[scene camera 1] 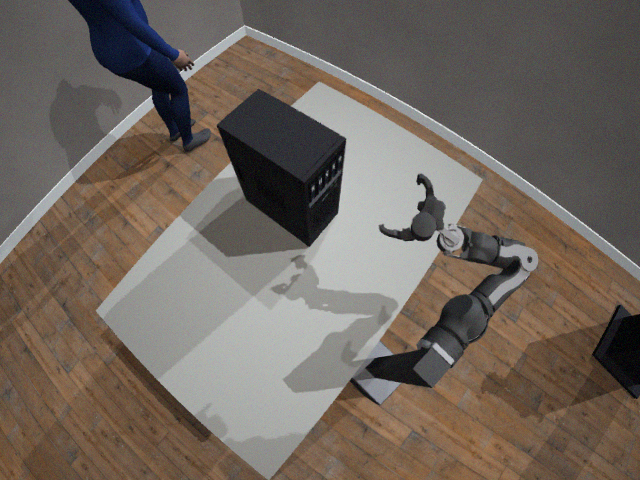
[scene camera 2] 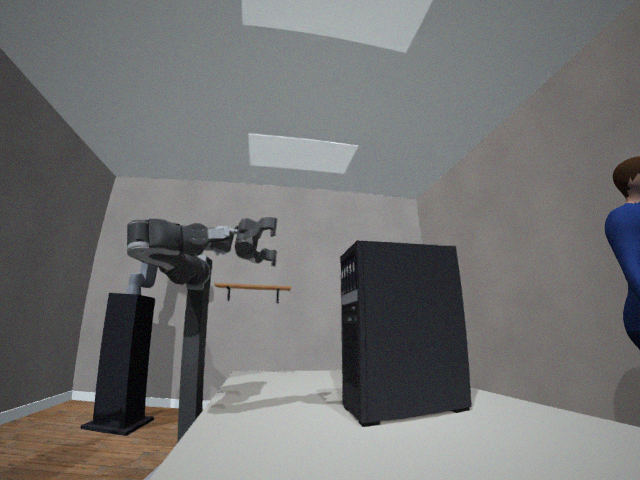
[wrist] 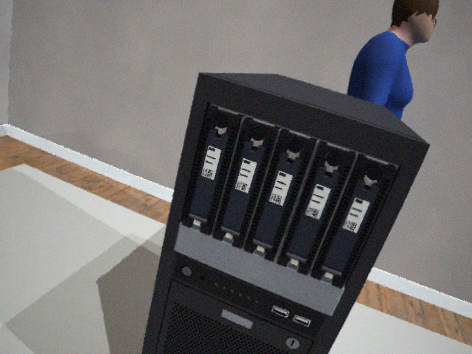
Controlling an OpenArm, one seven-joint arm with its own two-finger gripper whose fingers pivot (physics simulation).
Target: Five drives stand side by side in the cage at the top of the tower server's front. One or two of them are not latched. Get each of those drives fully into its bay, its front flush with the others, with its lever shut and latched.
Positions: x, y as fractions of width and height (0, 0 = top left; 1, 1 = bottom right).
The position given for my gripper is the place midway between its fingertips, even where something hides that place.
Note:
I see my gripper (scene camera 1: 0.62, 0.42) and a black tower server (wrist: 0.41, 0.85).
My gripper is seen too in scene camera 2 (scene camera 2: 0.43, 0.51).

